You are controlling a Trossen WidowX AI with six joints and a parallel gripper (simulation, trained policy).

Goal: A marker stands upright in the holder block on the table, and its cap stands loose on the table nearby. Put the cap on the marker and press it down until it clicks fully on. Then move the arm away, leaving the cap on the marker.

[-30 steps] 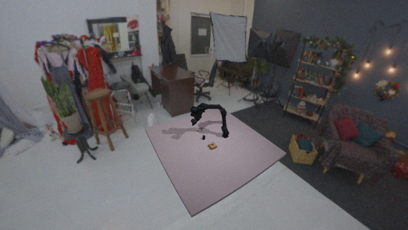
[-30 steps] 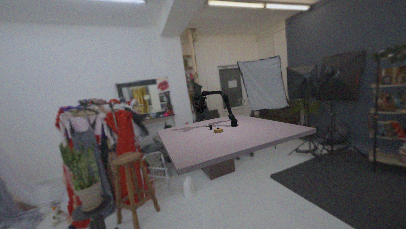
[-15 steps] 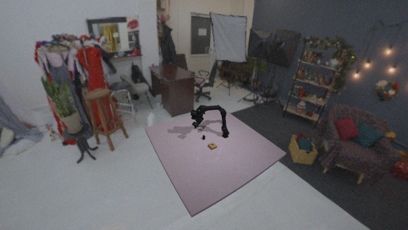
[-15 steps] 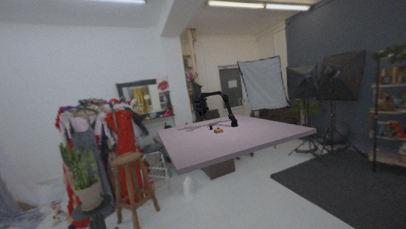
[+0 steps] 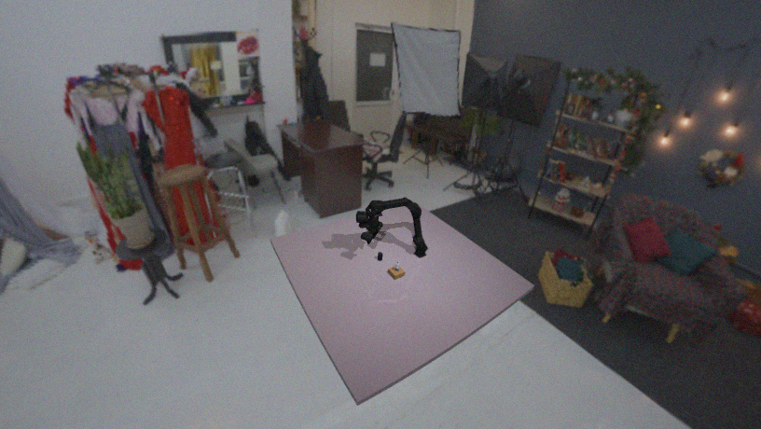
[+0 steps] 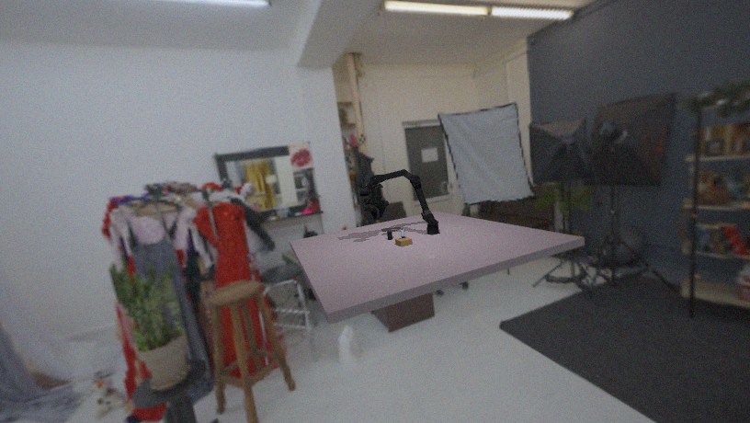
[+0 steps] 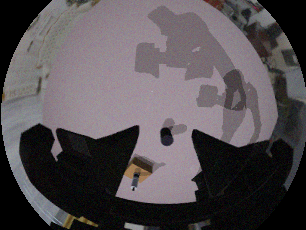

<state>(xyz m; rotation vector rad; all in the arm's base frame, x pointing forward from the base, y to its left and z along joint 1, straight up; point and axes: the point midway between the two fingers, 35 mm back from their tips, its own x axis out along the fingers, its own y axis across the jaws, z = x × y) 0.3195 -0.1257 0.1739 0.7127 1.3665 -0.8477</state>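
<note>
Right now my gripper tip is 11 cm above the dark cap, 5 cm past it and 4 cm to the right of it. The rest, counted from my gripper tip: holder block 21 cm to the left, 12 cm below, 6 cm behind.
</note>
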